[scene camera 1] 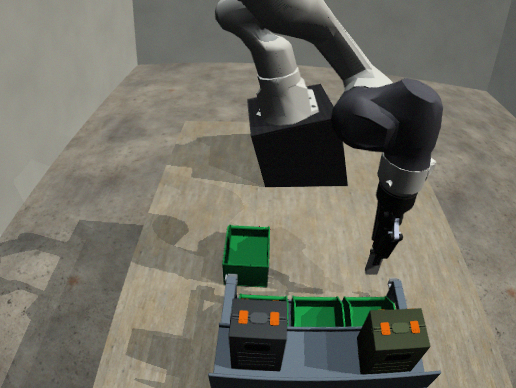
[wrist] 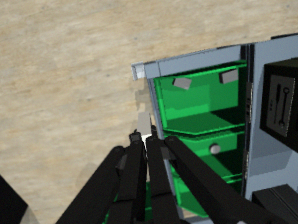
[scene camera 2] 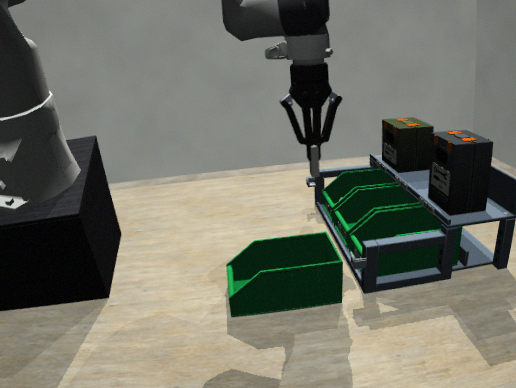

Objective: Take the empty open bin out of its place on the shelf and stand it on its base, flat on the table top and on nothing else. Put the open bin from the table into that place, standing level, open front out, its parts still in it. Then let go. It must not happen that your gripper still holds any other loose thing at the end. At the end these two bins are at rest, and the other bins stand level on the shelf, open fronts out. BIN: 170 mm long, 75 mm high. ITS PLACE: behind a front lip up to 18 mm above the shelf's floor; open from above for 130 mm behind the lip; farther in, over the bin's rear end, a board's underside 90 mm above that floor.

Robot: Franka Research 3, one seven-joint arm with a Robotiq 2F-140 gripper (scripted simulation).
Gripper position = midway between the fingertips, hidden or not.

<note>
I see my gripper (scene camera 2: 314, 174), an olive case (scene camera 1: 390, 341) and a dark grey case (scene camera 2: 460, 162).
The olive case shows as well in scene camera 2 (scene camera 2: 406, 142). The dark grey case shows as well in scene camera 1 (scene camera 1: 258, 328). My gripper also shows in scene camera 1 (scene camera 1: 371, 271) and in the wrist view (wrist: 145, 120).
</note>
